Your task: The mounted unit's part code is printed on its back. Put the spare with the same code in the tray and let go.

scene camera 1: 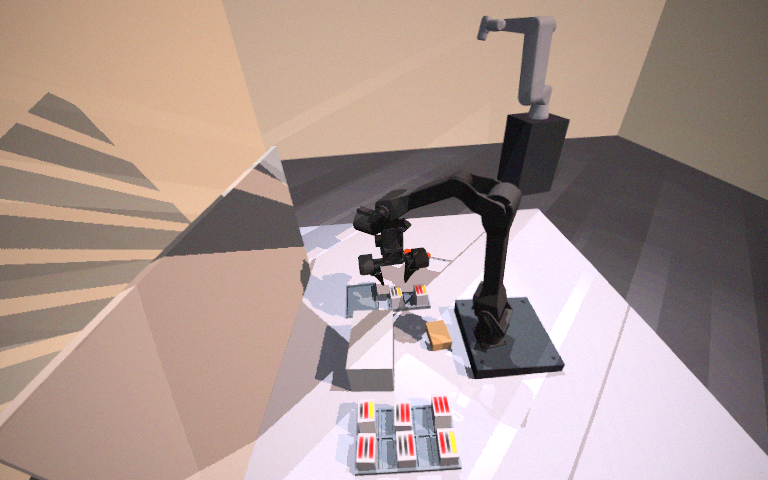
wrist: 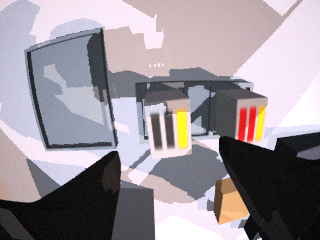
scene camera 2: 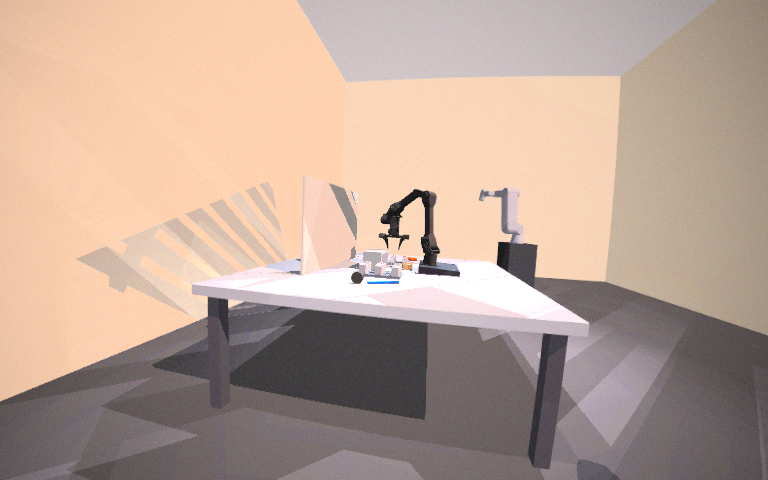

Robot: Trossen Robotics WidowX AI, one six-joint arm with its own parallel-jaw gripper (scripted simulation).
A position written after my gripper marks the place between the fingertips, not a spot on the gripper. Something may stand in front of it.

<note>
My gripper (scene camera 1: 394,283) is open and holds nothing. I also see a spare unit (wrist: 167,114), a spare unit (wrist: 241,114), a tan block (wrist: 227,206) and a grey tray (scene camera 1: 362,297).
My gripper is seen too in the wrist view (wrist: 170,151). The grey tray also shows in the wrist view (wrist: 68,83).
</note>
